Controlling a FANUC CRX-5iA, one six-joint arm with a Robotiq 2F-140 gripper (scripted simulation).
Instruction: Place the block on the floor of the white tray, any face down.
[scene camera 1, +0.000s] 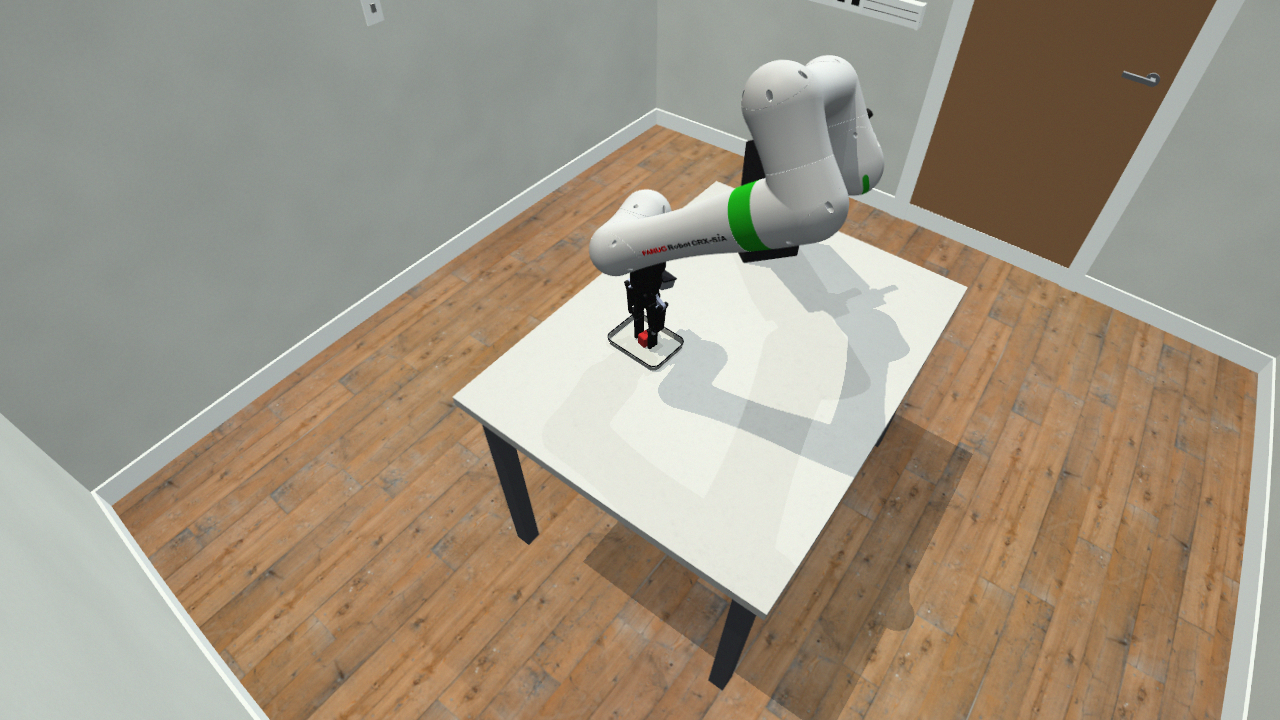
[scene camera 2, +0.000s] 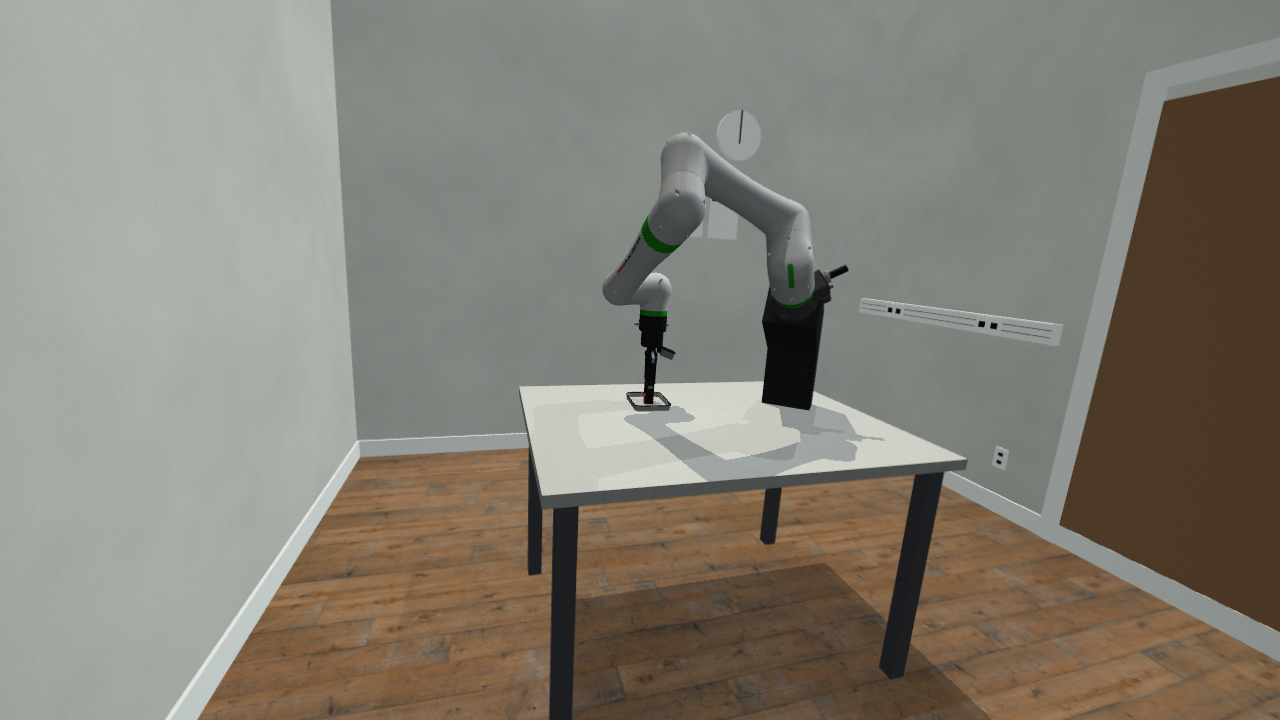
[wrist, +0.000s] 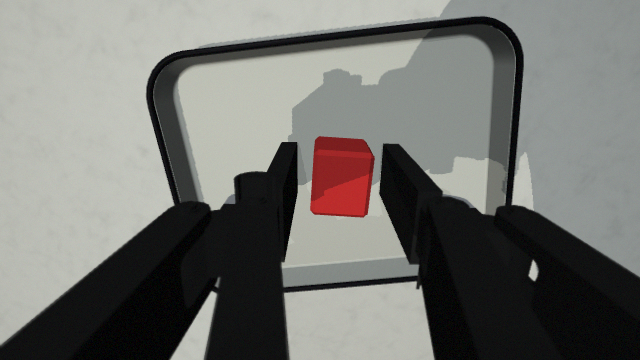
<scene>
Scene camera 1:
my gripper: 645, 340
white tray: 623, 335
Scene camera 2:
my gripper: 648, 401
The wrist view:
my gripper: 339, 168
red block: 342, 174
white tray: 448, 92
</scene>
